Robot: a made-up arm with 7 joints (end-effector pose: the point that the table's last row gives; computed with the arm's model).
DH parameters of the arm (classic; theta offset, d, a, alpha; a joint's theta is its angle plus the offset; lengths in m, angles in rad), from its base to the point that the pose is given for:
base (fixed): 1.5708 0.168 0 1.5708
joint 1: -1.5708 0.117 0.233 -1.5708
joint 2: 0 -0.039 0.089 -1.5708
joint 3: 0 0.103 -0.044 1.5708
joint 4: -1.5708 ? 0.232 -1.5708
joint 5: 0 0.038 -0.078 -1.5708
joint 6: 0 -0.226 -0.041 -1.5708
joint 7: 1.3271 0 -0.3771 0
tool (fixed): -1.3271 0.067 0 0
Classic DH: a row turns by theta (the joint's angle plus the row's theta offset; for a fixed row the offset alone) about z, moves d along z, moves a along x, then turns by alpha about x.
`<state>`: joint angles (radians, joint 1 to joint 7).
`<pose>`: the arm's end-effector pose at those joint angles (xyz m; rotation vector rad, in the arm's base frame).
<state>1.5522 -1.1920 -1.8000 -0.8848 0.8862 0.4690 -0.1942</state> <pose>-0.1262 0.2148 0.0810 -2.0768 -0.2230 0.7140</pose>
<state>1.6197 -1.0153 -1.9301 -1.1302 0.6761 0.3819 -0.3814</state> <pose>-0.1265 0.1733 0.0847 -1.7267 -0.4722 0.6671</pose>
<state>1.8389 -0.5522 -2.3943 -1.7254 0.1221 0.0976 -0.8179</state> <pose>-0.0496 0.1128 0.0693 -0.8755 -1.0317 0.6757</pose>
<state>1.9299 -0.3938 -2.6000 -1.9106 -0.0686 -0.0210 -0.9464</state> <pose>-0.0113 0.1170 0.0702 -0.6144 -1.2699 0.6629</pose>
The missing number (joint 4, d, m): 0.173
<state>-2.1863 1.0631 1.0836 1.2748 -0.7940 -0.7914 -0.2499</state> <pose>0.0849 -0.2336 0.4845 0.2551 -1.1975 2.2274</pose>
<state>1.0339 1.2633 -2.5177 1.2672 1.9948 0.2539 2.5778</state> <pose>0.4069 0.4661 0.3388 -2.4008 0.1408 -0.3225</pose>
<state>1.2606 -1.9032 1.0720 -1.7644 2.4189 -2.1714 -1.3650</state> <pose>0.1132 0.6625 0.0419 1.9823 -0.6884 -0.2502</pose>
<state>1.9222 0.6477 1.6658 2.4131 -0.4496 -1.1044 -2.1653</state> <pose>-0.1457 0.8443 0.3116 -2.6813 0.7505 0.7720</pose>
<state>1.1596 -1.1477 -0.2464 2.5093 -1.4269 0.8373 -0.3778</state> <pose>0.0205 0.5334 -0.2623 2.2321 0.4078 1.0734</pose>
